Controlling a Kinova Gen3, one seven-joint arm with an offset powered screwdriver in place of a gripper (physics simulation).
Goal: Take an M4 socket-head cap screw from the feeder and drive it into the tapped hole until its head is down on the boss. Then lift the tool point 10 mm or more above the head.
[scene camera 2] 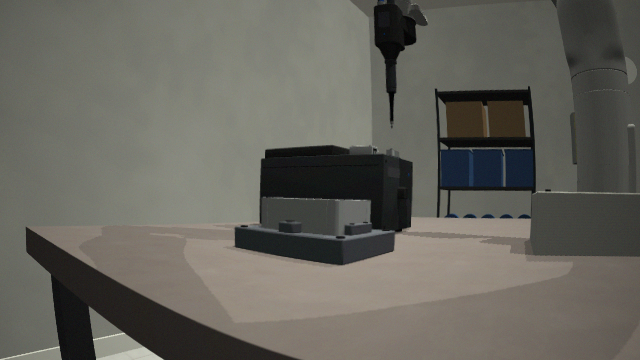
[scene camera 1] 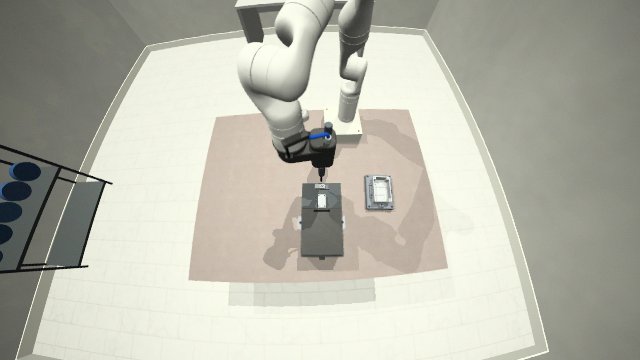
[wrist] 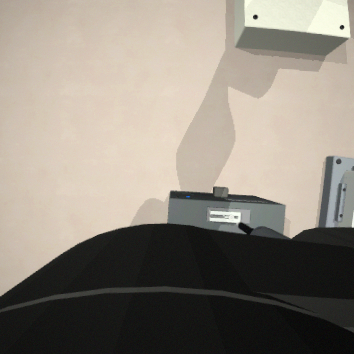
Note:
I see a dark screw feeder (wrist: 191,210).

